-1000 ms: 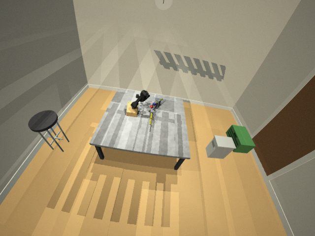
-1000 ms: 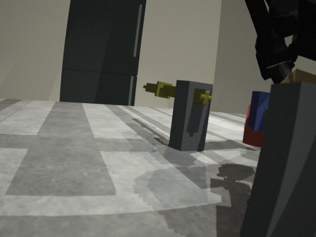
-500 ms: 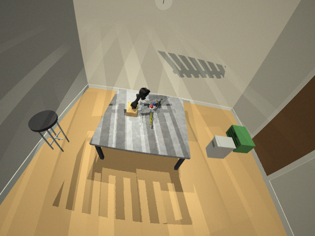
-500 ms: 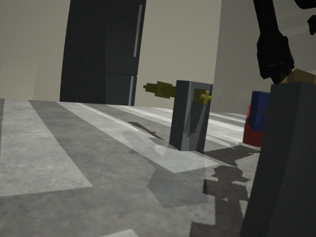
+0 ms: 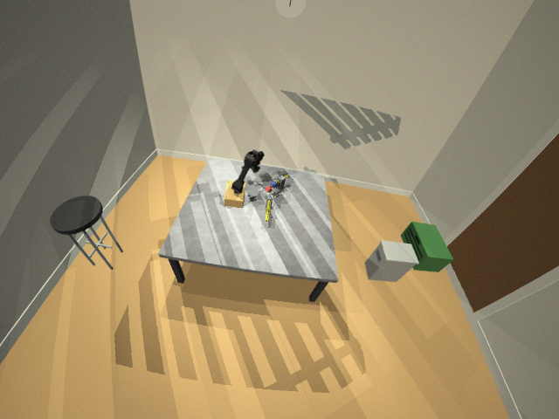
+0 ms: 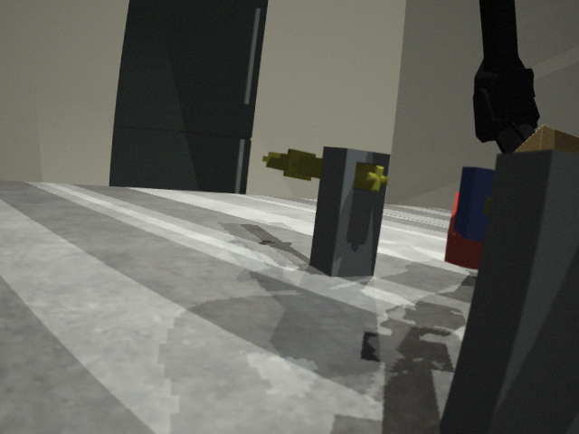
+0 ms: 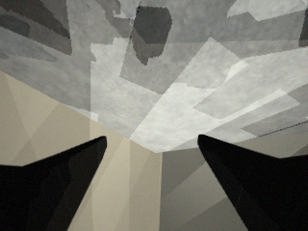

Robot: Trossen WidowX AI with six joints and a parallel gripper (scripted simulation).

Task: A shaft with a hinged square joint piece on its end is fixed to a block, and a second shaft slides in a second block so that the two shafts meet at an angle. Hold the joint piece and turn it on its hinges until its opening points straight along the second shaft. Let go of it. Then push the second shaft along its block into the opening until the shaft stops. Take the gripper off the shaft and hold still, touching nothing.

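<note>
Now: gripper tip 21 cm short of the red square joint piece, 18 cm to the left of it and 9 cm above it.
</note>
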